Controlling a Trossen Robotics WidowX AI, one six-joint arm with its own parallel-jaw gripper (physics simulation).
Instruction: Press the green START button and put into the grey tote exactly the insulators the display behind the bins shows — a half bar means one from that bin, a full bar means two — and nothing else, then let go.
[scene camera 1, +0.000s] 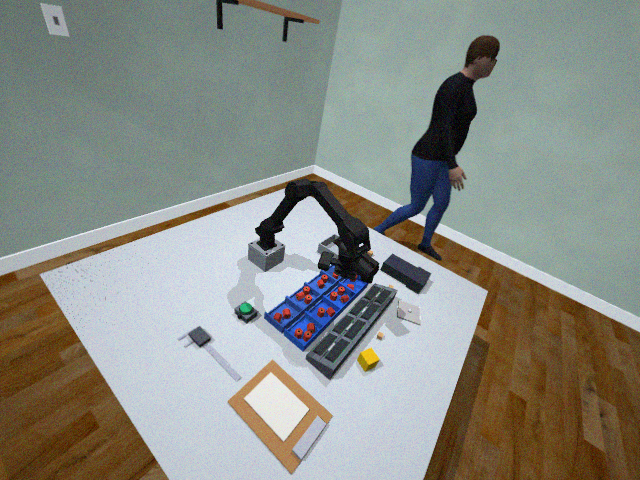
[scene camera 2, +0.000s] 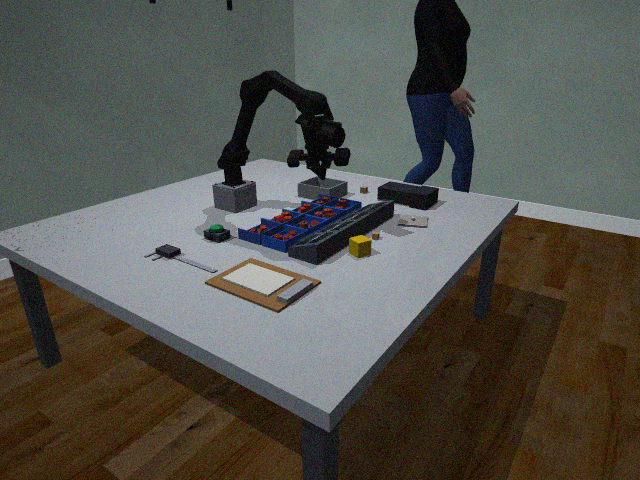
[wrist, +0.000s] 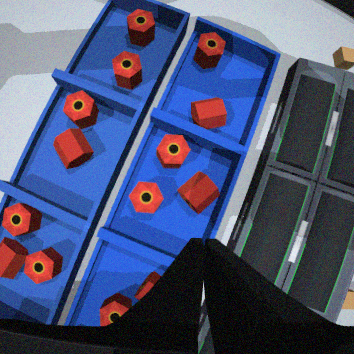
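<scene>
My gripper (scene camera 2: 322, 178) (wrist: 201, 248) is shut and empty, pointing down above the bins. Blue bins (scene camera 1: 297, 341) (scene camera 2: 273, 243) (wrist: 200, 132) in two rows hold red hexagonal insulators (scene camera 2: 289, 235) (wrist: 173, 150), some upright, some on their sides. The display (scene camera 1: 320, 365) (scene camera 2: 305, 254) (wrist: 295, 172) runs beside the bins; its dark panels have thin green edges, and short white marks show between panels. The green START button (scene camera 1: 246, 308) (scene camera 2: 216, 227) sits on its dark base. The grey tote (scene camera 2: 312, 192) stands beyond the bins; its inside floor is hidden.
A yellow cube (scene camera 1: 368, 359) (scene camera 2: 359, 246), a small wooden cube (scene camera 1: 380, 335) (scene camera 2: 375, 235) and a white plate with a knob (scene camera 1: 408, 313) lie beyond the display. A black box (scene camera 1: 405, 272) (scene camera 2: 407, 194), a clipboard (scene camera 1: 276, 405) and a caliper (scene camera 1: 199, 335) lie farther out. A person stands behind the table.
</scene>
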